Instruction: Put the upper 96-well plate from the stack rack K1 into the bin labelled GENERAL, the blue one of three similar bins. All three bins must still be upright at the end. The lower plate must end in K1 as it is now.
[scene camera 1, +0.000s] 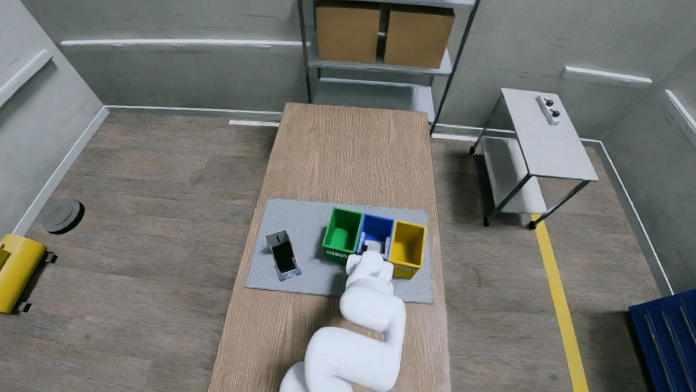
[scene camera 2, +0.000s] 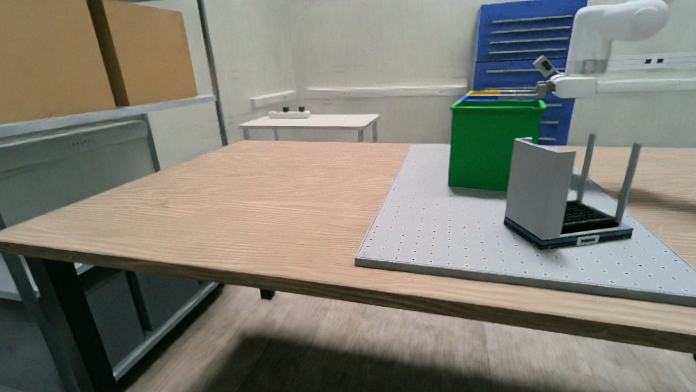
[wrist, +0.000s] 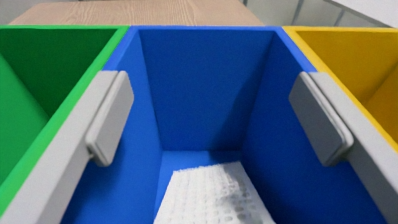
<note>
In view: a green bin (scene camera 2: 483, 131), a blue general bin (scene camera 1: 376, 229), a yellow bin (scene camera 1: 408, 236) and a dark plate (scene camera 2: 578, 217).
The green bin shows as well in scene camera 1 (scene camera 1: 343, 229) and in the wrist view (wrist: 51, 61). The blue general bin is seen too in the wrist view (wrist: 204, 96). The wrist view does not show the dark plate: it is out of frame.
</note>
